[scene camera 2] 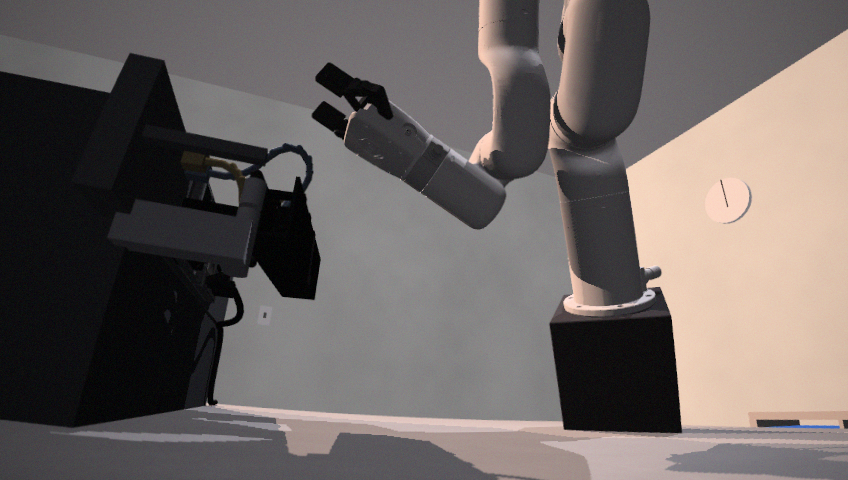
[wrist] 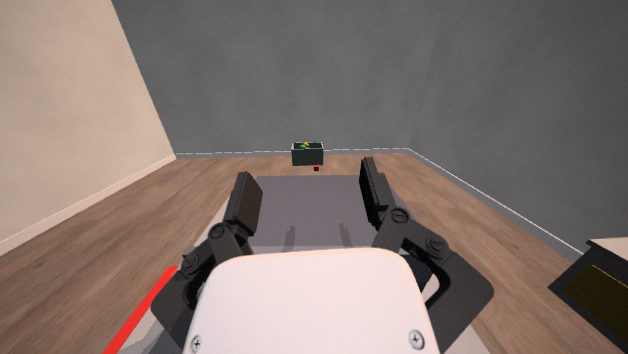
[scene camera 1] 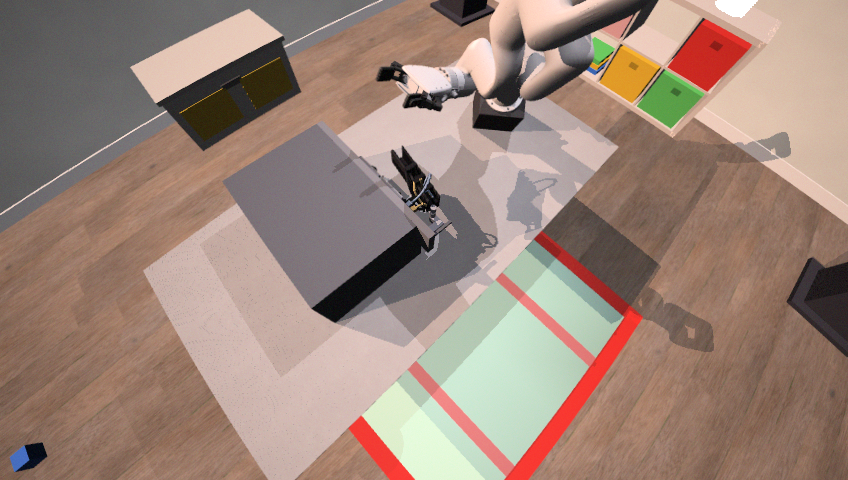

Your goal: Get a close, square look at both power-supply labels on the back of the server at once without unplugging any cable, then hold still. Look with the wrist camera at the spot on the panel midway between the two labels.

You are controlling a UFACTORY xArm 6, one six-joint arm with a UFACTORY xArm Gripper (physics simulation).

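Places are measured from the arm's base along level axes (x ahead, y left, z up), in metres.
Pixels of known places: gripper, fingertip midpoint: [scene camera 2: 319, 90] [wrist: 306, 175] [scene camera 1: 391, 87]; arm's base at its link origin: [scene camera 2: 609, 303] [scene camera 1: 503, 93].
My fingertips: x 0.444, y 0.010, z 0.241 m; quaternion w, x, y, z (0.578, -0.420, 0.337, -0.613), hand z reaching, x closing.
Observation:
Ahead of a thing's pixels: the offset from my fingertips to its top centre. "spot": to the spot under its first point.
The server @(0.209 m down, 0.211 m ahead, 0.013 m right) [scene camera 1: 321, 220] [scene camera 2: 41, 249] [wrist: 310, 200] is a large grey box; in the wrist view its top surface shows between the fingers. Its back panel faces the arm's side. Dark hardware @(0.210 m down, 0.004 m back, 0.077 m left) [scene camera 1: 410, 172] [scene camera 2: 289, 249] juts from the back, with a blue cable @(spot: 0.184 m down, 0.003 m ahead, 0.139 m left) [scene camera 2: 291, 147], a yellow cable @(spot: 0.225 m down, 0.047 m ahead, 0.162 m left) [scene camera 2: 224, 164] and a black cable @(spot: 0.293 m down, 0.046 m ahead, 0.049 m right) [scene camera 2: 239, 306]. The power-supply labels cannot be made out in any view. My gripper [scene camera 1: 399, 88] [scene camera 2: 329, 96] [wrist: 306, 175] is open and empty, behind the server and higher than the jutting hardware. The wrist view looks over the server's top toward the far wall.
A dark cabinet [scene camera 1: 217, 50] [wrist: 600, 285] stands to one side. A red-bordered pale green zone [scene camera 1: 595, 368] lies on the other side. The arm's black base [scene camera 1: 498, 117] [scene camera 2: 615, 374] stands behind the server. A bin [wrist: 307, 156] stands by the far wall.

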